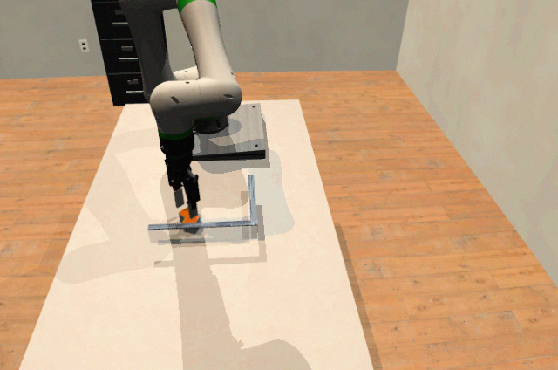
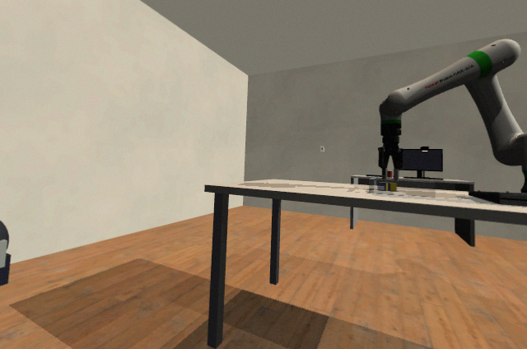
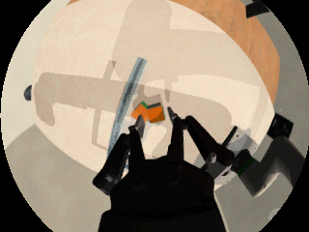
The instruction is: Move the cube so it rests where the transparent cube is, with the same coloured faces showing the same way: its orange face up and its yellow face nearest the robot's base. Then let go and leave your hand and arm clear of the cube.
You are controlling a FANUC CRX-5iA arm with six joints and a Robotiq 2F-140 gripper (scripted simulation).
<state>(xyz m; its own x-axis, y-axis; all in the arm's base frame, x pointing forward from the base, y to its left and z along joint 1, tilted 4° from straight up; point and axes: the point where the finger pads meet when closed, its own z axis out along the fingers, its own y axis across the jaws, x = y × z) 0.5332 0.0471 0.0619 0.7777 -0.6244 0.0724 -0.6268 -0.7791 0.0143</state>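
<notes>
My hand is 50 mm above the cube. Round my hand: short fence arm (70 mm behind, 200 mm to the left, 30 mm below).
</notes>
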